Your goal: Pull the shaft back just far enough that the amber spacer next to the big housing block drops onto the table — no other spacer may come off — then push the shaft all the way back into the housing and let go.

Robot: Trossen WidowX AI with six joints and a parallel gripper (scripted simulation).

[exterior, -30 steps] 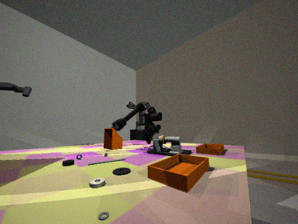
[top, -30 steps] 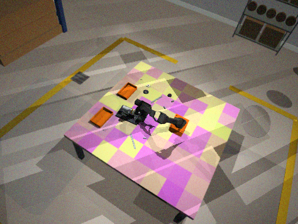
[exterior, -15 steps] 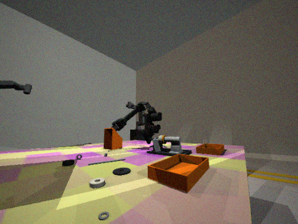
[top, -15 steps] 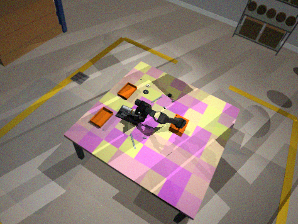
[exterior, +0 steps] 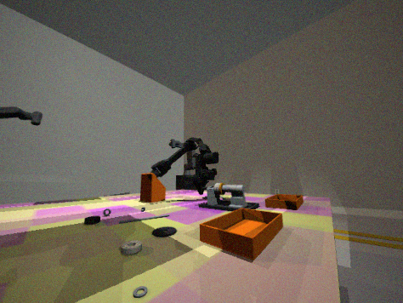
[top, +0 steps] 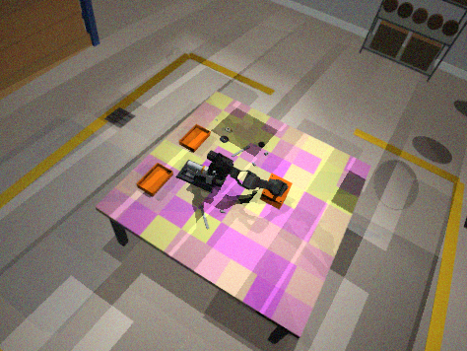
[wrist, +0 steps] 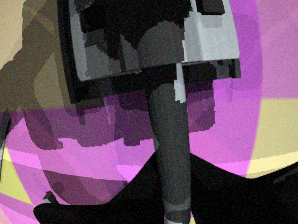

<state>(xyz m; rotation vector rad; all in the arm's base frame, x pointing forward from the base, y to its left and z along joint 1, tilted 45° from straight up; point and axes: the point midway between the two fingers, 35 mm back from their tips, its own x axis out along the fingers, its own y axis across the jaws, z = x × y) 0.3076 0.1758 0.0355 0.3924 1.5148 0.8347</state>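
Right now the grey shaft is 6 cm ahead of my gripper tip, 2 cm to the left of it and 3 cm above it. Also, from my gripper tip: black disc 23 cm ahead, 32 cm to the right, 4 cm below; amber spacer 12 cm ahead, 3 cm to the left, 3 cm above.
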